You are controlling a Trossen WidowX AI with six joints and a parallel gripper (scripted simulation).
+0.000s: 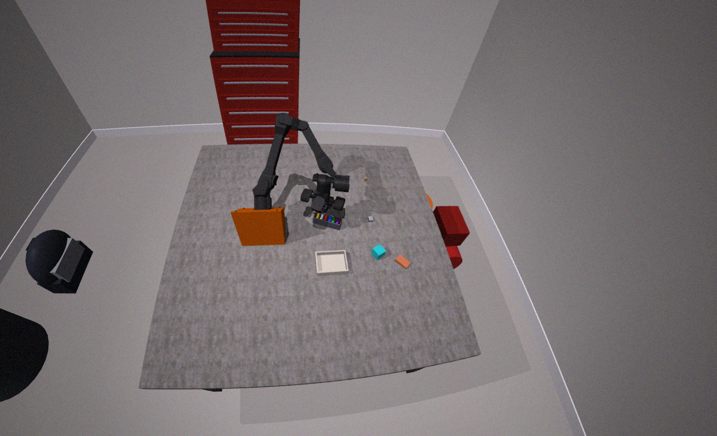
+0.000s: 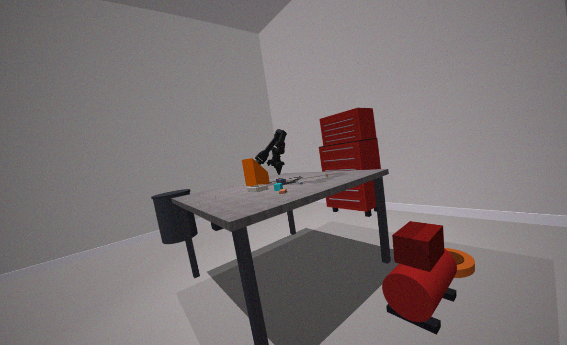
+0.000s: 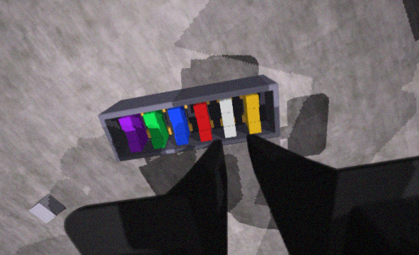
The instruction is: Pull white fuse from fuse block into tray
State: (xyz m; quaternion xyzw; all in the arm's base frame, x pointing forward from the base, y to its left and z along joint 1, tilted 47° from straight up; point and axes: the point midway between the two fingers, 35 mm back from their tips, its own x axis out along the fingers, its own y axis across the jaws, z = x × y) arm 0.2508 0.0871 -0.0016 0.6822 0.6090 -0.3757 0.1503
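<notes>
The white fuse is 5 cm below my gripper tip. From my gripper tip the other things lie so: grey piece (24 cm ahead, 1 cm to the left, 7 cm below); cube (24 cm ahead, 19 cm to the right, 5 cm below); white tray (3 cm ahead, 23 cm to the right, 7 cm below).
</notes>
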